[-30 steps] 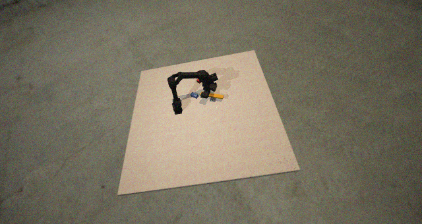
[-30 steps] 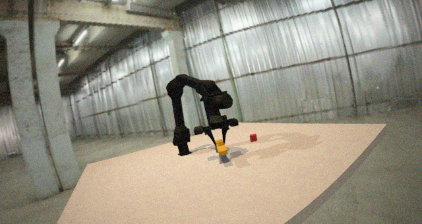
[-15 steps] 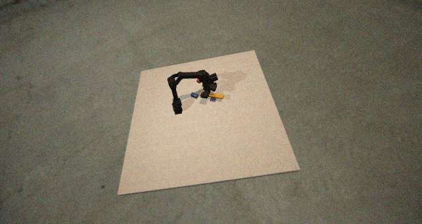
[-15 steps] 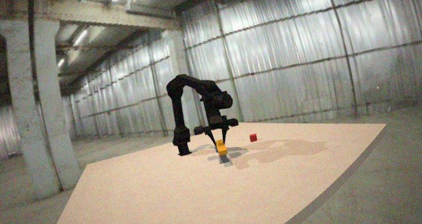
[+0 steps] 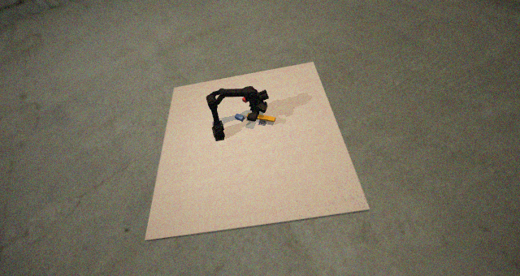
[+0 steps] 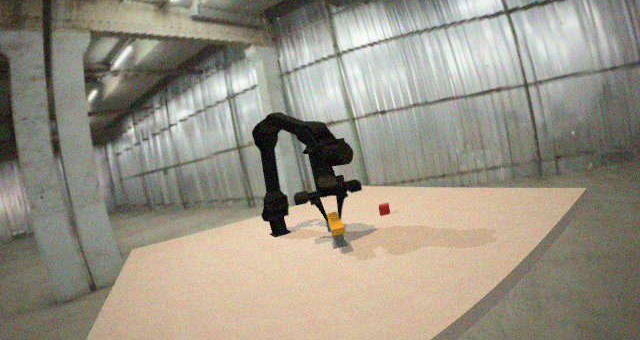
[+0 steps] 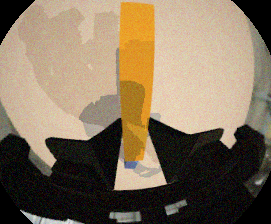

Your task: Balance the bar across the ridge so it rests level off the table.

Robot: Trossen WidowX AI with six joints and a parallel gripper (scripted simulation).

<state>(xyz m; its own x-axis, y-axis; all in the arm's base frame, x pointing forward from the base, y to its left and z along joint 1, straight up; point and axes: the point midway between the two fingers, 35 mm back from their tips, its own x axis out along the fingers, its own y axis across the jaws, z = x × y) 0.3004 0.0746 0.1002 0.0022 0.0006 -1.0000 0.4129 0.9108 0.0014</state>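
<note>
The orange bar lies 30 mm ahead of my gripper tip and 10 mm to the right of it. Also, from my gripper tip: small red cube: 240 mm to the left, 90 mm behind, 50 mm below; then blue block: 140 mm behind, 70 mm to the left, 50 mm below.
</note>
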